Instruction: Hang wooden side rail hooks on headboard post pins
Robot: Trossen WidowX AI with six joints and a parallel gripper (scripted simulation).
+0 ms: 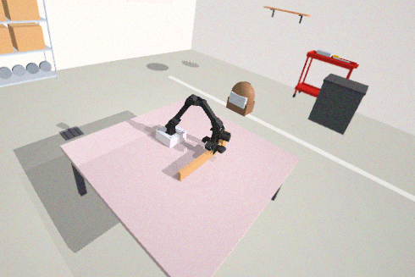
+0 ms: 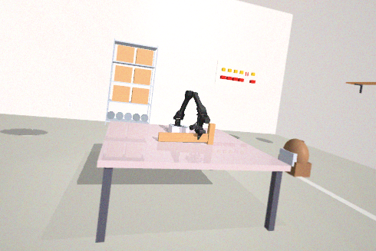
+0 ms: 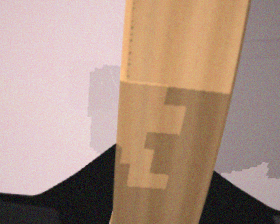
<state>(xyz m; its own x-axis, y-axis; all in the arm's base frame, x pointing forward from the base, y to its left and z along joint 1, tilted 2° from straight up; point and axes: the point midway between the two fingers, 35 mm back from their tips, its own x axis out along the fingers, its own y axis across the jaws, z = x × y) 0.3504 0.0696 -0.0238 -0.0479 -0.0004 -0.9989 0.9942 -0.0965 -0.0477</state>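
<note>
Right now the wooden headboard post is 11 cm to the left of my gripper tip, 5 cm above it and 1 cm ahead of it.
</note>
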